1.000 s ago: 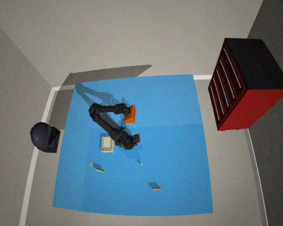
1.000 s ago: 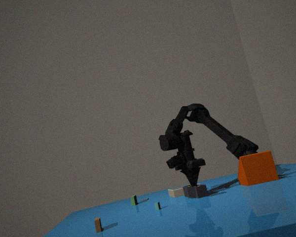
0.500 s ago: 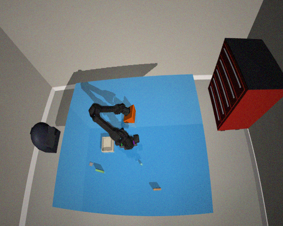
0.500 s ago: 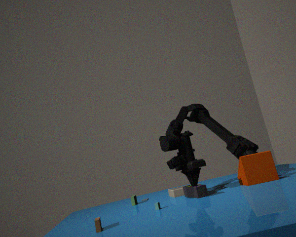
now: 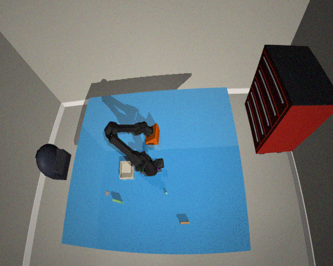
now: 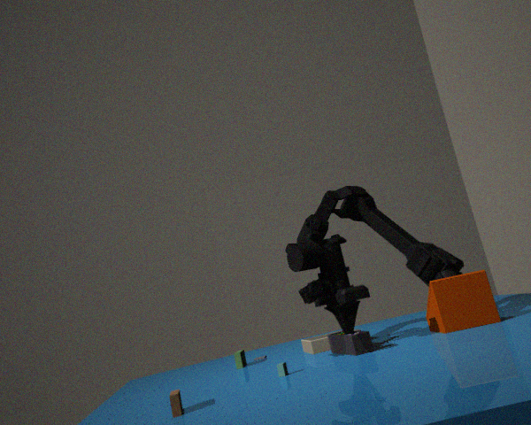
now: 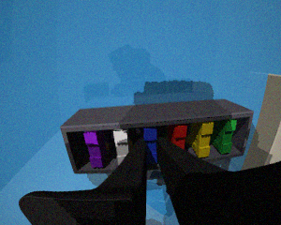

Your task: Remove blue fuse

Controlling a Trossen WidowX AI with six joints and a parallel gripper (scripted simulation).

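Now: gripper tip 19 cm to the left of the beige tray, 3 cm above it and 2 cm past it. From my gripper tip the other things lie so: blue fuse 1 cm below.
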